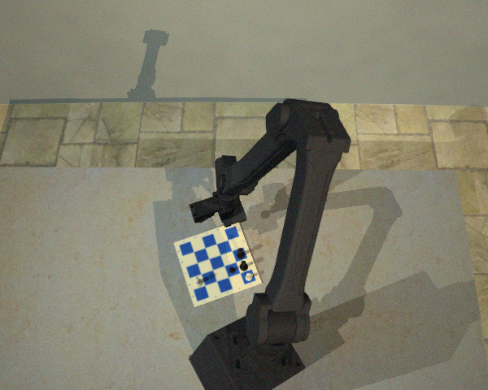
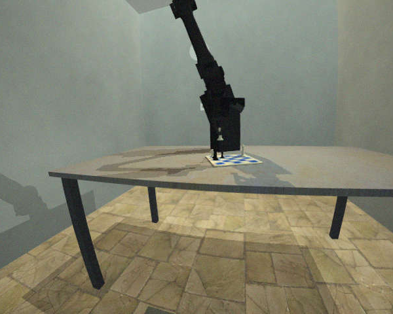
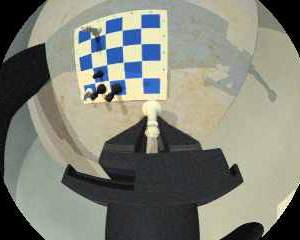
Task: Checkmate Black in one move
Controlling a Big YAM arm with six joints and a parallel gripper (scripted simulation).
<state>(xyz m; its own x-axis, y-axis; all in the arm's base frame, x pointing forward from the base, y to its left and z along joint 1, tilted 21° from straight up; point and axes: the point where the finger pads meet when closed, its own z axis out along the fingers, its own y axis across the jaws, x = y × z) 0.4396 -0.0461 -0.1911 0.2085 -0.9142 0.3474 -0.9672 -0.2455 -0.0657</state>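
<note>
The chessboard is 130 mm below my hand, 90 mm behind it and 60 mm to the left of it.
</note>
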